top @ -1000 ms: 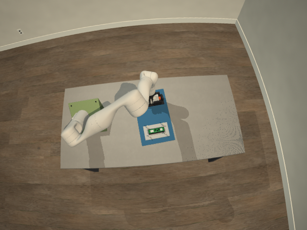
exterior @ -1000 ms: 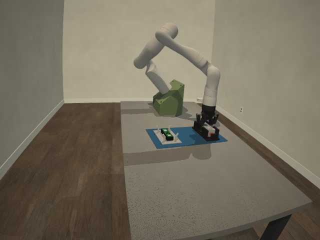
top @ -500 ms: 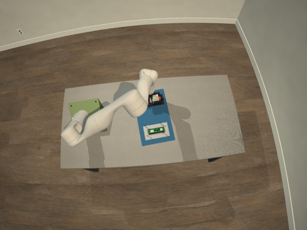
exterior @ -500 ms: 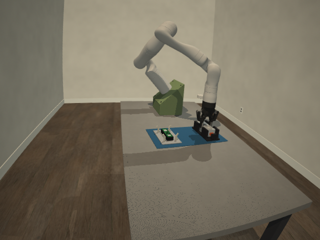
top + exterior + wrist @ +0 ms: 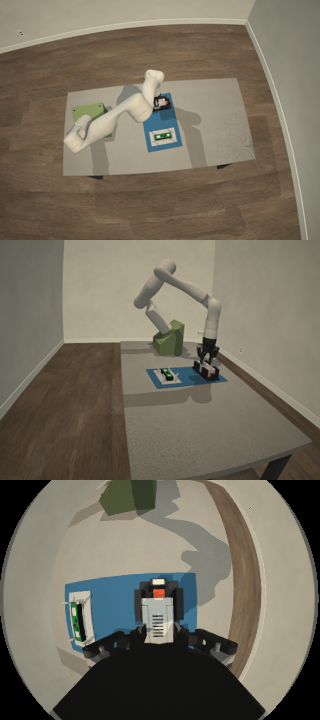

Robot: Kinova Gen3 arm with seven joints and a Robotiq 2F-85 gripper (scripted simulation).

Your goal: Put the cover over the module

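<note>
My hand is 4 cm above the white cover and 1 cm short of it.
</note>
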